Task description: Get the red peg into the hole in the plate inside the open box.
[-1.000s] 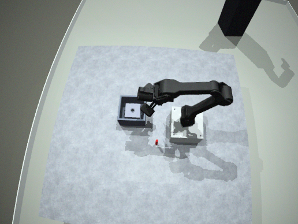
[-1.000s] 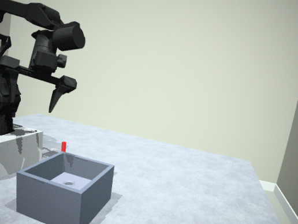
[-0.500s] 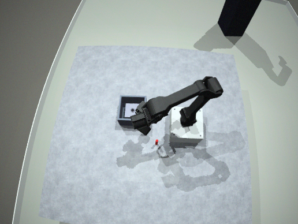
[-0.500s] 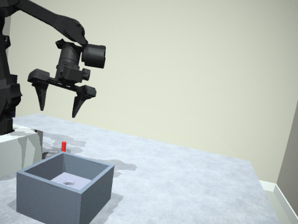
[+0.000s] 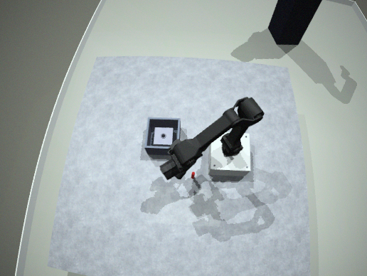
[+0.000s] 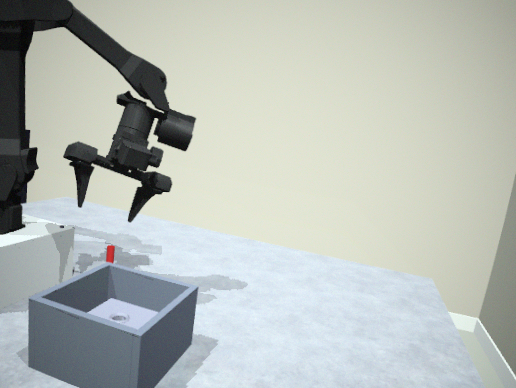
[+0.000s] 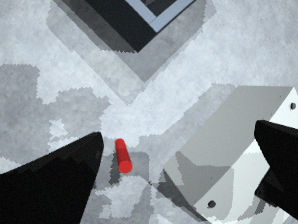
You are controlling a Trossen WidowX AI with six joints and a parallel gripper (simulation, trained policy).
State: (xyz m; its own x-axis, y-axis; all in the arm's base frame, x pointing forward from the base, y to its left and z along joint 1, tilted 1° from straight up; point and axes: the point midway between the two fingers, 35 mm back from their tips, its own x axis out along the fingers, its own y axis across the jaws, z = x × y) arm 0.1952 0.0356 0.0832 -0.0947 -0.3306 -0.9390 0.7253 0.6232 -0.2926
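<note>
Now: gripper tip 12 cm above the red peg, 6 cm to the right of it and 1 cm past it. The rest, counted from my gripper tip: grey-blue box 15 cm to the right, 13 cm below, 11 cm ahead.
</note>
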